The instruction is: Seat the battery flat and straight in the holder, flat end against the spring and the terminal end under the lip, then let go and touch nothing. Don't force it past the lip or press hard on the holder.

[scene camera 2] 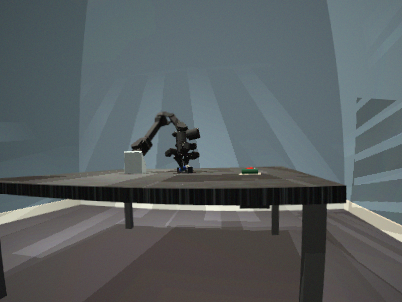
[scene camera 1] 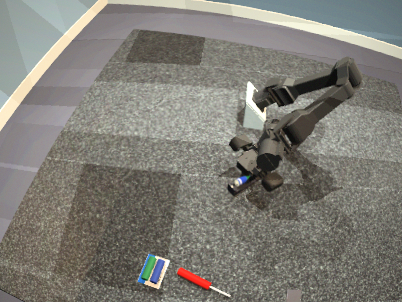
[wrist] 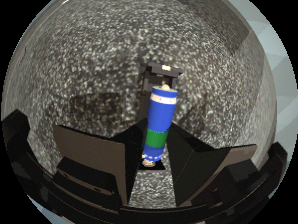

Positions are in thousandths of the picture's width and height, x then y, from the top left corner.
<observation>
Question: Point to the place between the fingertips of the gripper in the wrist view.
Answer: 529,556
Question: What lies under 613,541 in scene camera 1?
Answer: The gripper.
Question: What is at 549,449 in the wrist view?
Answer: A battery.
</observation>
